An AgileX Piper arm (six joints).
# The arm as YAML. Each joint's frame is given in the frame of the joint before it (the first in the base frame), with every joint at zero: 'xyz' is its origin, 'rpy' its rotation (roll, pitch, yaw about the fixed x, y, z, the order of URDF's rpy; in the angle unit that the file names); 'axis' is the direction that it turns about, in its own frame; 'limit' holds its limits. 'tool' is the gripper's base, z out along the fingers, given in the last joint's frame.
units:
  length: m
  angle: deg
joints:
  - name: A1
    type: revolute
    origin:
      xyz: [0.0, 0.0, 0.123]
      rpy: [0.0, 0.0, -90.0]
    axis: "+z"
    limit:
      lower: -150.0
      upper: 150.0
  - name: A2
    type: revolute
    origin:
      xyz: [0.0, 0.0, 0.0]
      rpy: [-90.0, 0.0, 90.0]
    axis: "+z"
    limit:
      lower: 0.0
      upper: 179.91
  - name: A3
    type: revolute
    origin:
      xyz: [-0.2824, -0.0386, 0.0]
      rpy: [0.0, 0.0, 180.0]
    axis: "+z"
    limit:
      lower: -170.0
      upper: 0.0
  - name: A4
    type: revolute
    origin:
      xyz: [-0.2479, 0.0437, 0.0]
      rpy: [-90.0, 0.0, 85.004]
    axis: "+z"
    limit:
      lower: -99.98
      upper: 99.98
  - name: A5
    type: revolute
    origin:
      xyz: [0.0, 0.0, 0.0]
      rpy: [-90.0, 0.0, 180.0]
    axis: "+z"
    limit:
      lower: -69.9
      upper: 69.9
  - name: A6
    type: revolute
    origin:
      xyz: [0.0, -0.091, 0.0]
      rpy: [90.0, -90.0, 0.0]
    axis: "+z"
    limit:
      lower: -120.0
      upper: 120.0
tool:
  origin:
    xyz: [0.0, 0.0, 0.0]
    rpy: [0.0, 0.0, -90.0]
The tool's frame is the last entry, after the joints.
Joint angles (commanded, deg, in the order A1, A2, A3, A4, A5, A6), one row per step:
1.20, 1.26, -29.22, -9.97, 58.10, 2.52
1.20, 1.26, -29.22, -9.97, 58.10, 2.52
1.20, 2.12, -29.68, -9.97, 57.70, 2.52
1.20, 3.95, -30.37, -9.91, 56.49, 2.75
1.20, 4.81, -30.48, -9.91, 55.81, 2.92
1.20, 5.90, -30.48, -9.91, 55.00, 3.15
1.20, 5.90, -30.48, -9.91, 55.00, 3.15
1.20, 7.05, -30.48, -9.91, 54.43, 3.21
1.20, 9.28, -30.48, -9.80, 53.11, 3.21
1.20, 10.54, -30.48, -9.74, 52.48, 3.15
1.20, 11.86, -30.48, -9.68, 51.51, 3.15
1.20, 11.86, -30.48, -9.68, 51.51, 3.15
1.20, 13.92, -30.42, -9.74, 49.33, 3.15
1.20, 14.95, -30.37, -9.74, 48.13, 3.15
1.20, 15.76, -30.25, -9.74, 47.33, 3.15
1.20, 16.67, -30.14, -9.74, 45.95, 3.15
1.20, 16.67, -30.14, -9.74, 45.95, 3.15
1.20, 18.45, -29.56, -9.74, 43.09, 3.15
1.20, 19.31, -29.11, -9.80, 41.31, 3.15
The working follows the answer.
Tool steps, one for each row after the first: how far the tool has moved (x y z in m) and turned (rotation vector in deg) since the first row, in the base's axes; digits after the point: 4 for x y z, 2 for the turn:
0.0000, 0.0000, 0.0000, 0.00, 0.00, 0.00
0.0018, 0.0001, 0.0028, -0.04, 0.01, 0.06
0.0066, 0.0005, 0.0079, 0.11, -0.08, 0.17
0.0094, 0.0006, 0.0093, 0.20, -0.02, 0.20
0.0132, 0.0008, 0.0102, 0.33, 0.24, 0.23
0.0132, 0.0008, 0.0102, 0.33, 0.24, 0.23
0.0171, 0.0010, 0.0108, 0.33, 0.82, 0.28
0.0248, 0.0015, 0.0118, 0.30, 1.75, 0.53
0.0290, 0.0018, 0.0121, 0.25, 2.40, 0.68
0.0338, 0.0021, 0.0128, 0.22, 2.76, 0.85
0.0338, 0.0021, 0.0128, 0.22, 2.76, 0.85
0.0418, 0.0026, 0.0142, 0.02, 2.73, 1.16
0.0459, 0.0029, 0.0148, -0.05, 2.63, 1.35
0.0491, 0.0031, 0.0147, -0.11, 2.77, 1.48
0.0531, 0.0034, 0.0152, -0.18, 2.43, 1.70
0.0531, 0.0034, 0.0152, -0.18, 2.43, 1.70
0.0612, 0.0041, 0.0143, -0.33, 1.97, 2.16
0.0655, 0.0045, 0.0134, -0.48, 1.52, 2.43

Tool pose at each row, in the base's axes (x y z in m, rotation vector in deg; rounded; the steps above come from the unrounded poses):
-0.0010, -0.0134, 0.2849, 1.43, 114.67, -9.48
-0.0010, -0.0134, 0.2849, 1.43, 114.67, -9.48
0.0008, -0.0133, 0.2878, 1.35, 114.68, -9.48
0.0056, -0.0129, 0.2928, 1.34, 114.60, -9.26
0.0084, -0.0128, 0.2942, 1.36, 114.67, -9.15
0.0122, -0.0126, 0.2952, 1.40, 114.94, -9.01
0.0122, -0.0126, 0.2952, 1.40, 114.94, -9.01
0.0161, -0.0124, 0.2957, 1.29, 115.52, -9.00
0.0238, -0.0119, 0.2968, 0.95, 116.44, -8.90
0.0281, -0.0116, 0.2971, 0.71, 117.08, -8.89
0.0328, -0.0113, 0.2977, 0.50, 117.43, -8.82
0.0328, -0.0113, 0.2977, 0.50, 117.43, -8.82
0.0408, -0.0108, 0.2991, 0.05, 117.38, -8.82
0.0449, -0.0105, 0.2998, -0.18, 117.26, -8.77
0.0481, -0.0103, 0.2996, -0.35, 117.39, -8.75
0.0521, -0.0100, 0.3001, -0.59, 117.04, -8.67
0.0521, -0.0100, 0.3001, -0.59, 117.04, -8.67
0.0602, -0.0093, 0.2992, -1.11, 116.56, -8.51
0.0645, -0.0089, 0.2983, -1.43, 116.09, -8.46

